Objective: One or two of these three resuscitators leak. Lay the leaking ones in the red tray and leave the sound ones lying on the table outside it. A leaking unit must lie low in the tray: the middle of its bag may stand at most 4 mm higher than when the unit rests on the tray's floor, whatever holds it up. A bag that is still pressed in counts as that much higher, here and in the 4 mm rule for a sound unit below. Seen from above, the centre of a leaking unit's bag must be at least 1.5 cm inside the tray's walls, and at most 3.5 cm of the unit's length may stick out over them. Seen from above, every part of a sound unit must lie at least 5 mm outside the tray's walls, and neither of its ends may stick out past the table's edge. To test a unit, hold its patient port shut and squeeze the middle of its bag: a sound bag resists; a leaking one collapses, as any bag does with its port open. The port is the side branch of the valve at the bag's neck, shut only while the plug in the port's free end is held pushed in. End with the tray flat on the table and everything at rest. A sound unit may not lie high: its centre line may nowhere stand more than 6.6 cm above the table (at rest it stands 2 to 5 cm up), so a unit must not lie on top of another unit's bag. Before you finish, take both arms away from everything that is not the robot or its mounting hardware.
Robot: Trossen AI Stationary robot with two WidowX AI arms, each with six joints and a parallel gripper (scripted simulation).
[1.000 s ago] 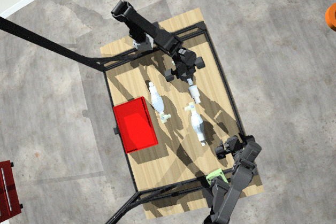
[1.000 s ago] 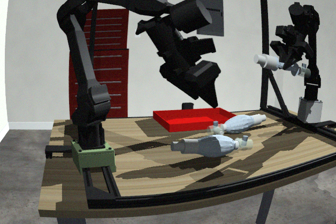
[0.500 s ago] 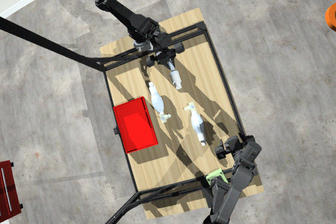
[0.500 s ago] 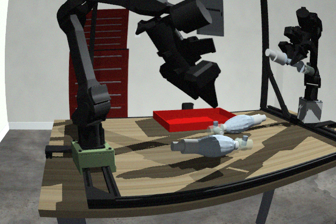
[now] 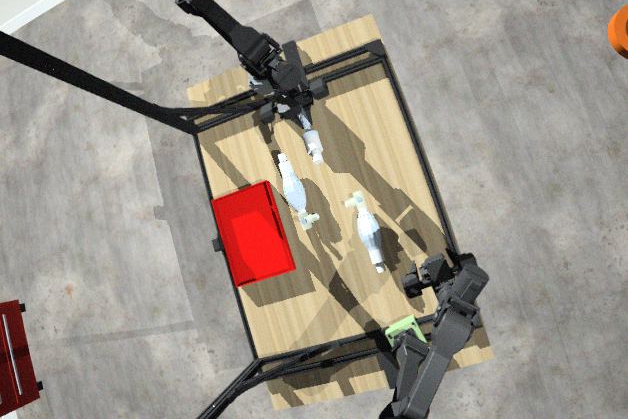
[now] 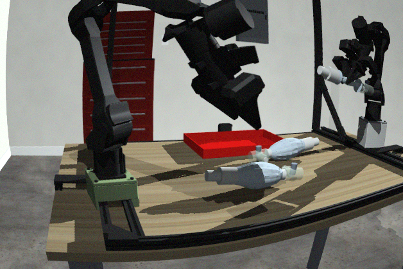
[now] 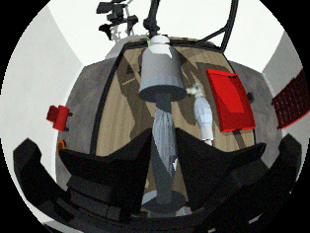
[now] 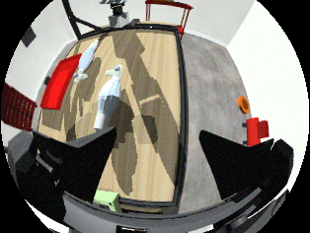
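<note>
Now: left hand 36 cm past the red tray, 18 cm to the left of it and 28 cm above it.
</note>
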